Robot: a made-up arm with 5 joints.
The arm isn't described. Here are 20 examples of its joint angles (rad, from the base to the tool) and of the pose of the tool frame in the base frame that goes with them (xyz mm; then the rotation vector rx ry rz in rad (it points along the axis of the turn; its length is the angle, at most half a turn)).
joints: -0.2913 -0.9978 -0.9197 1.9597 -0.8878
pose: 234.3 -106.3 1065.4 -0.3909 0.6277 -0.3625
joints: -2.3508 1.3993 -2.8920 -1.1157 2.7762
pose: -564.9 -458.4 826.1 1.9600 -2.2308 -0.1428
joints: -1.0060 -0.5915 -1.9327 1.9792 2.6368
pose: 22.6 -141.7 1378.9 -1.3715 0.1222 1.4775
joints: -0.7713 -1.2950 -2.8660 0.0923 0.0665
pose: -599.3 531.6 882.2 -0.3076 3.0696 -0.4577
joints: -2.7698 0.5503 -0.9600 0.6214 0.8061
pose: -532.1 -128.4 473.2 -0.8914 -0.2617 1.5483
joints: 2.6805 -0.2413 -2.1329 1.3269 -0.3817
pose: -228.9 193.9 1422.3 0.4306 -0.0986 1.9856
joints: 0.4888 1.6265 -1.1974 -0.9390 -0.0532
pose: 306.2 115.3 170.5 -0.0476 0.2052 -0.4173
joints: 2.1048 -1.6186 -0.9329 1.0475 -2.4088
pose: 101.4 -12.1 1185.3 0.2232 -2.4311 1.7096
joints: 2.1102 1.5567 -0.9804 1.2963 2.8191
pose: 19.6 138.2 136.6 -0.3012 -1.2920 -1.5453
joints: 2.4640 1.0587 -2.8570 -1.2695 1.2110
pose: -448.0 466.3 1035.6 2.0488 1.9995 1.0644
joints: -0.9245 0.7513 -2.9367 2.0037 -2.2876
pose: 341.3 -532.1 1196.8 -0.7427 0.3187 0.3005
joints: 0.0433 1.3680 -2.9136 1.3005 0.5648
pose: 889.7 -2.4 777.6 0.1565 0.5765 -1.4083
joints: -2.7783 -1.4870 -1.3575 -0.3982 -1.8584
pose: 282.5 186.5 1216.2 2.3884 -0.5742 0.3536
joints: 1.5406 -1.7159 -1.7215 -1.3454 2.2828
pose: 63.0 -531.2 974.6 -1.0123 -0.5504 -1.8651
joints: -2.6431 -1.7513 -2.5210 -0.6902 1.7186
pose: 641.6 440.8 648.4 -0.5127 -1.0477 0.4043
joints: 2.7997 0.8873 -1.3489 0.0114 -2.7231
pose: -578.2 298.6 467.4 -0.1858 1.2374 -1.6400
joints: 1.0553 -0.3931 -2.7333 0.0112 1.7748
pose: -57.8 -238.3 1457.3 2.5355 0.9021 0.8594
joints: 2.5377 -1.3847 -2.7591 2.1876 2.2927
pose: 640.0 -331.5 1001.6 0.2664 2.4300 0.1383
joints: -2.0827 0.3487 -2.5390 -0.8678 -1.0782
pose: -232.0 -298.3 1333.7 2.4736 1.2614 1.0783
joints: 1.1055 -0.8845 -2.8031 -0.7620 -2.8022
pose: -190.8 -531.7 1159.9 -0.2925 -1.7280 -2.4841
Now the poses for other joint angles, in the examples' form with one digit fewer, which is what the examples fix.
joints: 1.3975 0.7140 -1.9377 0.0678 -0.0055
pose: 194 769 879 0.478 -0.070 0.482
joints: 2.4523 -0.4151 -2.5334 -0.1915 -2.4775
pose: 175 -34 1462 1.136 -2.181 -0.270
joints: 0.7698 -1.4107 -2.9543 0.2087 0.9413
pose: -542 -601 744 -2.430 1.002 -1.192
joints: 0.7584 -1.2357 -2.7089 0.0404 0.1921
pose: -499 -538 1004 -2.433 1.856 -0.403
